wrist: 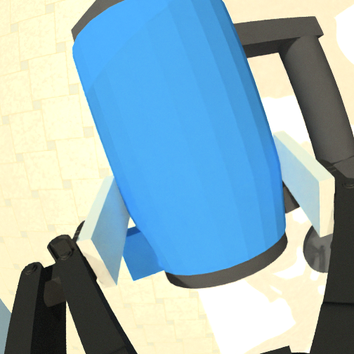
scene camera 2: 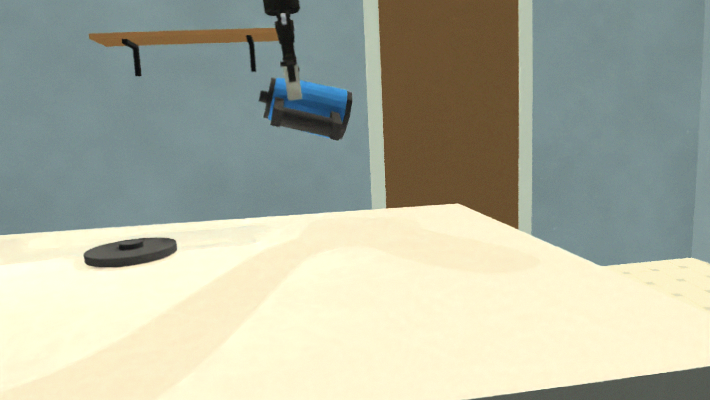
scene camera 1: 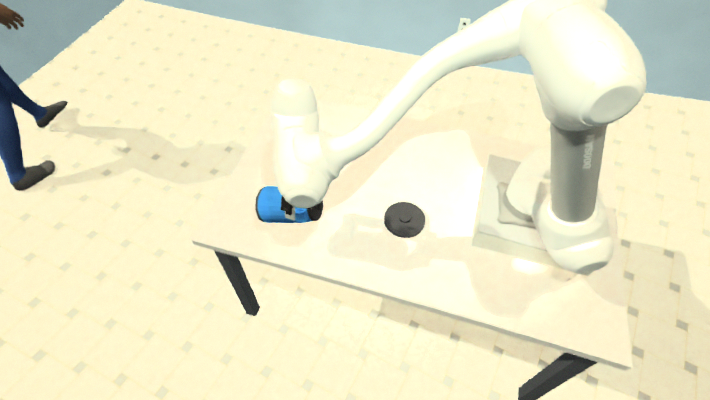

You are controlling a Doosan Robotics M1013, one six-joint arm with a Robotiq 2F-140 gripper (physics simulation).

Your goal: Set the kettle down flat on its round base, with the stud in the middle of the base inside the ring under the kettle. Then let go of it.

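The blue kettle hangs in the air on its side, well above the table. In scene camera 2 its lid end is at left, its bottom end at right and a little lower. Its dark handle is toward that camera. My gripper is shut on the kettle body, one pad on each side. The black round base lies flat on the table with its stud upward, off the kettle's lid end. The ring under the kettle does not show.
The white table carries the base and my arm's mount. The kettle is toward the table's far left end in scene camera 1. A wooden wall shelf is behind. A person's legs show on the floor at left.
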